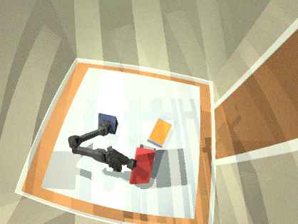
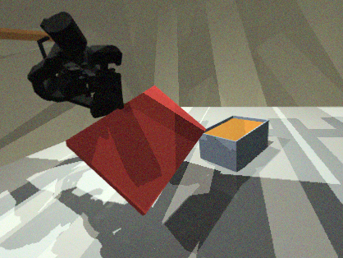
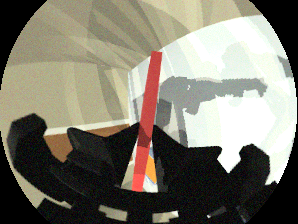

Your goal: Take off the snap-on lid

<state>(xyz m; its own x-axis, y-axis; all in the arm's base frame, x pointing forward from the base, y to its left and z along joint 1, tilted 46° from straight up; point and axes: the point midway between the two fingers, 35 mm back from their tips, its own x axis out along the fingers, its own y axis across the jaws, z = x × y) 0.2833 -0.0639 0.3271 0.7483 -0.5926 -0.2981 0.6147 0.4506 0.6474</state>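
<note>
Right now my gripper tip is 6 cm short of the red lid, 2 cm to the right of it and 5 cm above it. Round my gripper tip: storage box (14 cm ahead, 33 cm to the left, 19 cm below).
</note>
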